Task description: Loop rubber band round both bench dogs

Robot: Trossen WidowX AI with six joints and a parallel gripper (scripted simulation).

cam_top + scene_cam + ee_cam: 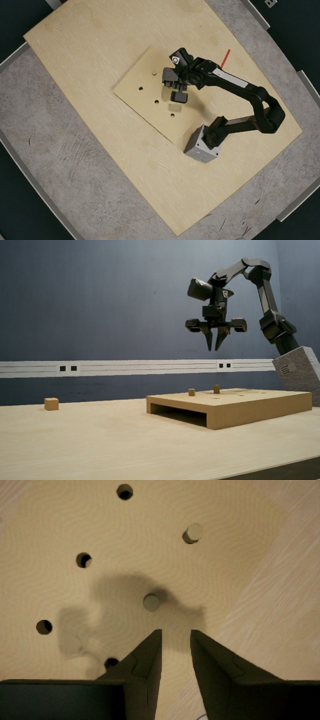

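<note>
Now: the red strip 50 mm behind my hand, 290 mm to the right of it and 210 mm below it. From my hand the other things lie so: wooden board 60 mm to the left, 180 mm below; then small wooden cube 490 mm ahead, 250 mm to the right, 200 mm below.
</note>
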